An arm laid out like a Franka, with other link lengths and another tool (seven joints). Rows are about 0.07 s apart.
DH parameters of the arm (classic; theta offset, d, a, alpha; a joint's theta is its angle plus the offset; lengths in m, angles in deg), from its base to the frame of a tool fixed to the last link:
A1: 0 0.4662 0 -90
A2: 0 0 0 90
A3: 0 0.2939 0.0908 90
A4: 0 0 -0.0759 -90
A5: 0 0.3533 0 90
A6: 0 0 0.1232 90
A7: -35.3 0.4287 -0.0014 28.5
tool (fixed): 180 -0.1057 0 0
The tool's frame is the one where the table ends.
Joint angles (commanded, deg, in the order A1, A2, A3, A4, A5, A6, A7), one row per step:
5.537, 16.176, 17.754, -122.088, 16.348, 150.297, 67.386
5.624, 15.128, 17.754, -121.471, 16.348, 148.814, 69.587
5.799, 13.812, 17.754, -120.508, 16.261, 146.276, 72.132
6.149, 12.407, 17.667, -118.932, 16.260, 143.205, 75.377
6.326, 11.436, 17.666, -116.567, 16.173, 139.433, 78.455
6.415, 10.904, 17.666, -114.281, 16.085, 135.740, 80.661
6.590, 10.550, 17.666, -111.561, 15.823, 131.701, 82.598
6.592, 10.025, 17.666, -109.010, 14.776, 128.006, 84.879
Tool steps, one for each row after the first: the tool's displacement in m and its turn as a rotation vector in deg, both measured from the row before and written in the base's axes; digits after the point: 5 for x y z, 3 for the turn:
-0.00030, 0.00355, 0.01191, 0.374, 0.444, -1.644
-0.00299, 0.00510, 0.01487, 0.312, 0.932, -1.555
-0.00222, 0.00773, 0.01965, 0.535, 1.021, -2.073
-0.00179, 0.00802, 0.02044, 0.526, 1.313, -1.785
-0.00332, 0.00585, 0.01590, 0.280, 1.474, -1.044
-0.00342, 0.00626, 0.01726, 0.103, 1.415, -0.523
-0.00148, 0.00112, 0.01832, -0.556, 0.865, -0.743

